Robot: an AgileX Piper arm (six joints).
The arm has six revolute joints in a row. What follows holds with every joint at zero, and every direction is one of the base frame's.
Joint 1 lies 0.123 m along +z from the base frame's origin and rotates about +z.
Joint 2 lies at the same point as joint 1 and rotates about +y.
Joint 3 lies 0.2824 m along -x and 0.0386 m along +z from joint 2 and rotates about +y.
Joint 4 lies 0.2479 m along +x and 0.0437 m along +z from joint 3 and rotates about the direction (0.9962, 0, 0.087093).
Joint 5 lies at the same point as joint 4 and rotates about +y.
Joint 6 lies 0.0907 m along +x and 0.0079 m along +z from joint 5 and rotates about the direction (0.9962, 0, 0.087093).
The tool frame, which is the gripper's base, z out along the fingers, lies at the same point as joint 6; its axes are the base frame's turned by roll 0, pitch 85.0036 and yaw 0 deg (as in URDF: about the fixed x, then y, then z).
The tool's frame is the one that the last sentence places.
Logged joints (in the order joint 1, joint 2, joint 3, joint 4, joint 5, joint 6), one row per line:
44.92, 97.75, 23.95, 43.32, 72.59, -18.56
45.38, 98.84, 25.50, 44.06, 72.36, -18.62
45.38, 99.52, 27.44, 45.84, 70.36, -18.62
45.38, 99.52, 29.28, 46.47, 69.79, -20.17
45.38, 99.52, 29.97, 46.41, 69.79, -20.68
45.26, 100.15, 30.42, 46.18, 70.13, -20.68
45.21, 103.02, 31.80, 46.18, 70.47, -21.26
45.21, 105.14, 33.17, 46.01, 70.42, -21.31
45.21, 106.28, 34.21, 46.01, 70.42, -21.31
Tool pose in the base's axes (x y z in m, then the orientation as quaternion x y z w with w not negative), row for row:
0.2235, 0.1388, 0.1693, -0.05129, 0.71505, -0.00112, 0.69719
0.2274, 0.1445, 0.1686, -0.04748, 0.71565, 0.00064, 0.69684
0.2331, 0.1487, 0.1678, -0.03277, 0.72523, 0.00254, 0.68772
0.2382, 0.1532, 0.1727, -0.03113, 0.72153, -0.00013, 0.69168
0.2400, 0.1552, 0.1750, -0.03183, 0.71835, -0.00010, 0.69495
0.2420, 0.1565, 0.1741, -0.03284, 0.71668, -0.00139, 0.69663
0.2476, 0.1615, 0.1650, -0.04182, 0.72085, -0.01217, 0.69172
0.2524, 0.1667, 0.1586, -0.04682, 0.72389, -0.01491, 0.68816
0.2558, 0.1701, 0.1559, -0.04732, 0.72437, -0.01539, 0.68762
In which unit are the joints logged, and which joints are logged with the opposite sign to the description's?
The joints are logged in degrees. Opposite sign: joint 3, joint 5.
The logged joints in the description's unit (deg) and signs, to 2 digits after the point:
44.92, 97.75, -23.95, 43.32, -72.59, -18.56
45.38, 98.84, -25.50, 44.06, -72.36, -18.62
45.38, 99.52, -27.44, 45.84, -70.36, -18.62
45.38, 99.52, -29.28, 46.47, -69.79, -20.17
45.38, 99.52, -29.97, 46.41, -69.79, -20.68
45.26, 100.15, -30.42, 46.18, -70.13, -20.68
45.21, 103.02, -31.80, 46.18, -70.47, -21.26
45.21, 105.14, -33.17, 46.01, -70.42, -21.31
45.21, 106.28, -34.21, 46.01, -70.42, -21.31

